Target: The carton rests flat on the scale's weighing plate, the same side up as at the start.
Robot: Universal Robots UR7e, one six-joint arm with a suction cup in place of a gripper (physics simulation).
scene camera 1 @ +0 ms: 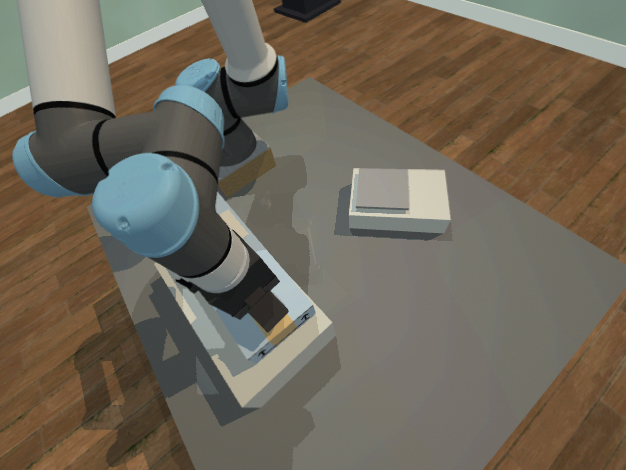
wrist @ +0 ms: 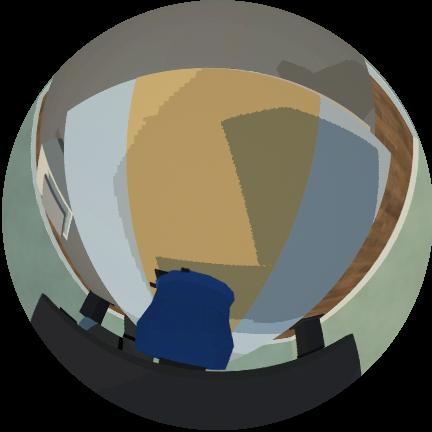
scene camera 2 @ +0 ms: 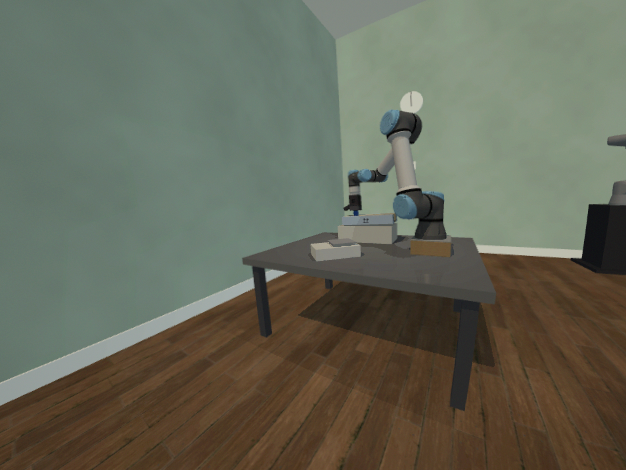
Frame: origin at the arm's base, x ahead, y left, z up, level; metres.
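Seen in the pictures: hand, its tool point: (wrist: 193,276); arm's base, origin of its link: (scene camera 1: 231,147) (scene camera 2: 430,237).
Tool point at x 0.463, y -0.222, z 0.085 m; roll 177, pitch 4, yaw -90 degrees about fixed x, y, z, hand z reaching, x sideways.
Offsets run from my tool point to a thing's top centre. Level surfaces: height alone.
The carton {dx -0.089, dy +0.002, dz +0.022 m} (scene camera 1: 290,288) (scene camera 2: 376,220) (wrist: 200,175) is long, flat and light blue with a tan stripe along its top. It lies level, stripe side up, at the cream open-topped tray {dx -0.070, dy -0.028, dz -0.053 m} (scene camera 1: 288,369) (scene camera 2: 366,233). Whether there is a gap beneath it is hard to see. My gripper (scene camera 1: 267,309) (scene camera 2: 355,212) (wrist: 187,320), with a blue suction cup, points down and is shut on the carton's top. In scene camera 1 the wrist hides the cup and much of the carton. The scale {dx -0.006, dy +0.411, dz -0.087 m} (scene camera 1: 429,194) (scene camera 2: 333,251) stands apart, its grey weighing plate {dx -0.036, dy +0.388, dz -0.087 m} (scene camera 1: 382,187) (scene camera 2: 343,242) (wrist: 53,197) bare.
The arm's base stands on a wooden block (scene camera 1: 250,172) (scene camera 2: 430,246) behind the tray's far end. The grey table {dz -0.161 m} (scene camera 1: 429,328) (scene camera 2: 404,275) carries the tray, scale and base. A dark pedestal (scene camera 1: 305,9) (scene camera 2: 606,237) stands on the floor beyond the table.
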